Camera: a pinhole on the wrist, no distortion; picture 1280 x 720 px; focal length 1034.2 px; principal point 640.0 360.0 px. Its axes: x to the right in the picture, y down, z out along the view. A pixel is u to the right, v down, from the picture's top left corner.
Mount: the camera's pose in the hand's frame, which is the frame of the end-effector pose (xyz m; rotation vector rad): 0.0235 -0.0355 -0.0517 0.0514 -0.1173 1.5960
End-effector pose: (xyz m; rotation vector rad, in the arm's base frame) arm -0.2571 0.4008 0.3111 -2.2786 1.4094 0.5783
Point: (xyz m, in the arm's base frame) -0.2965 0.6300 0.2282
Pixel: outside the picture
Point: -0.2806 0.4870 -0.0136
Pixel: 915 87
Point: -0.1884 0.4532 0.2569
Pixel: 387 370
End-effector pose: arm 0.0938 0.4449 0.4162 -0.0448 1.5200 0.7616
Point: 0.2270 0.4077 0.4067
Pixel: 360 641
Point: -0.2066 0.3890 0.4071
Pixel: behind the camera
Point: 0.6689 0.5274 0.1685
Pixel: 254 49
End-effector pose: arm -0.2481 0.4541 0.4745 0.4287 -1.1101 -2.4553
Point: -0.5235 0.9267 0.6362
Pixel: 420 378
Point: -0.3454 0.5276 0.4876
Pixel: 595 153
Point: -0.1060 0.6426 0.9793
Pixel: outside the picture
